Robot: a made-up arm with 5 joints.
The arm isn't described. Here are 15 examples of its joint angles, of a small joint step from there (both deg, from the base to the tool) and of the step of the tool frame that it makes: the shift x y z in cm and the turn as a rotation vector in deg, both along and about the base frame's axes.
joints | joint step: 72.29 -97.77 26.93 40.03 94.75 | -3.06 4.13 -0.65 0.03 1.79
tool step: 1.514 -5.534 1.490 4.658 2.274 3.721
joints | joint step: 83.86 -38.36 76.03 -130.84 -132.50 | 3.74 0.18 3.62 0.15 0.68
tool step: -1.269 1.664 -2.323 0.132 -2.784 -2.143
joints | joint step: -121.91 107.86 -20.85 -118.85 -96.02 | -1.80 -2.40 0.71 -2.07 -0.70
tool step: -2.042 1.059 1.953 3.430 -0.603 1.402
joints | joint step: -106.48 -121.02 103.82 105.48 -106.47 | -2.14 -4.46 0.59 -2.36 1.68
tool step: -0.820 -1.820 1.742 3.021 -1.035 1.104
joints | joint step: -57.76 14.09 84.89 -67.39 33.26 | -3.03 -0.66 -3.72 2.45 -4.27
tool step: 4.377 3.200 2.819 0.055 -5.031 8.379
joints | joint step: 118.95 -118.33 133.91 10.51 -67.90 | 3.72 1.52 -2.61 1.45 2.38
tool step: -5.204 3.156 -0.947 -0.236 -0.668 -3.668
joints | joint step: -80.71 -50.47 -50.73 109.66 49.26 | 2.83 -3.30 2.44 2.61 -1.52
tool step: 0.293 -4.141 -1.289 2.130 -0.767 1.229
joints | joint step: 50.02 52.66 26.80 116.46 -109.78 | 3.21 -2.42 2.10 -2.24 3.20
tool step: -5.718 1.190 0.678 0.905 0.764 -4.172
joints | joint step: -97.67 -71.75 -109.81 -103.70 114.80 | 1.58 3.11 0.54 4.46 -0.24
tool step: -0.509 -0.099 0.891 -7.399 0.932 -1.606
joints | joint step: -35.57 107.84 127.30 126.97 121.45 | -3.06 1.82 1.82 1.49 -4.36
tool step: 1.140 -1.148 1.574 -5.571 -0.726 -0.024
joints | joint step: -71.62 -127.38 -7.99 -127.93 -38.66 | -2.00 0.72 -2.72 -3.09 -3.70
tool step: -0.735 -0.016 0.931 -1.994 3.794 3.821
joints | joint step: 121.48 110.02 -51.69 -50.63 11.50 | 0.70 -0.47 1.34 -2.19 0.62
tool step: -1.995 0.787 0.831 -1.302 2.602 -1.984
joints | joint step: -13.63 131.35 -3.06 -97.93 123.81 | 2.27 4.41 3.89 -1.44 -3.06
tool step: -4.397 -4.602 -0.785 -5.592 6.347 -4.386
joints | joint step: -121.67 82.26 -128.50 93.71 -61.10 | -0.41 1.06 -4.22 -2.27 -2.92
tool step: 2.908 -4.181 -0.247 -2.713 2.023 4.928
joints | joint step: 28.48 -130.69 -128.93 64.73 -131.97 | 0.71 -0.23 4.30 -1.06 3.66
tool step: -1.919 1.046 -2.850 -3.515 -1.549 5.061
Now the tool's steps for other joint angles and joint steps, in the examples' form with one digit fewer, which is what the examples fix.
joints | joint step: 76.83 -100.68 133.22 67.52 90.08 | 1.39 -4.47 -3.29 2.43 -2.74
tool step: -6.53 3.55 3.98 -3.53 -5.28 -4.78
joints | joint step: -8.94 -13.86 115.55 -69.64 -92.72 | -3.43 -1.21 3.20 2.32 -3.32
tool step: 2.09 6.12 -0.61 2.34 -4.33 5.56
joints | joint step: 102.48 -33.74 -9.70 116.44 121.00 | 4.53 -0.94 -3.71 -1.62 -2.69
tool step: 2.32 3.69 1.77 -3.14 2.37 -6.87
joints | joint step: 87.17 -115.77 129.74 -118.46 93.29 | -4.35 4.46 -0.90 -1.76 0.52
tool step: 2.46 -2.91 -2.46 6.07 0.77 2.98
